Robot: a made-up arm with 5 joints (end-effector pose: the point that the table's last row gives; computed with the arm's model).
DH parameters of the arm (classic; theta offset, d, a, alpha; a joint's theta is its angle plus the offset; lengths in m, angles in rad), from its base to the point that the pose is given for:
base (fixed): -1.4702 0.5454 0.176 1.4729
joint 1: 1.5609 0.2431 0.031 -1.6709
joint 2: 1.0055 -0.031 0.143 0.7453
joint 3: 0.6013 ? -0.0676 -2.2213
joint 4: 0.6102 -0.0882 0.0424 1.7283
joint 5: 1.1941 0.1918 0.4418 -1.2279
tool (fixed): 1.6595 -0.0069 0 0
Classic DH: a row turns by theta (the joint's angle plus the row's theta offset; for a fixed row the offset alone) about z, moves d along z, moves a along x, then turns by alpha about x.
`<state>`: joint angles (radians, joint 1 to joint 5).
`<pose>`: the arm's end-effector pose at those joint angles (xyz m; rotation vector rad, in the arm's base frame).
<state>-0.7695 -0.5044 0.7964 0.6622 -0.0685</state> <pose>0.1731 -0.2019 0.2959 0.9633 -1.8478 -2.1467</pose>
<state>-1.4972 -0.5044 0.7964 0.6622 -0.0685</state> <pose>0.1594 -0.0365 0.3267 -0.8534 1.0133 2.7464</pose>
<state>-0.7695 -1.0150 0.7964 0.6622 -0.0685</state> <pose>0.2316 -0.3635 0.4575 -0.9519 1.9544 1.8095</pose>
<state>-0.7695 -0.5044 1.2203 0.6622 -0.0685</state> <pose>0.0775 -0.1851 0.2362 1.0017 -1.6512 -1.7398</pose>
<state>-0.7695 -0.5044 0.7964 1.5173 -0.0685</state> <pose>0.1262 -0.4628 0.1882 0.1819 2.0742 2.1056</pose>
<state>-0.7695 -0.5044 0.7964 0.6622 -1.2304</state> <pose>0.3864 -0.5267 0.5861 -1.0489 2.2378 0.8372</pose>
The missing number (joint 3, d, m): -0.1138
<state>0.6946 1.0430 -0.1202 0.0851 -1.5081</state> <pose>0.3443 -0.4723 0.4552 1.1381 -2.4269 0.1552</pose>
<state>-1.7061 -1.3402 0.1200 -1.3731 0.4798</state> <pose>0.0129 0.0085 0.4745 -2.1462 1.5087 1.2560</pose>
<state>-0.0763 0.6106 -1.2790 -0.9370 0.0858</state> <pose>0.1535 -0.0415 0.2809 1.5756 -1.9385 -1.4233</pose>
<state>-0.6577 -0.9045 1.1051 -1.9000 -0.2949</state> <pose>-0.5076 -0.2344 0.3715 2.2059 0.2648 -0.1235</pose>
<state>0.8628 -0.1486 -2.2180 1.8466 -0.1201</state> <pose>0.2013 -0.5915 0.6890 -0.1531 -0.0163 1.1516</pose>
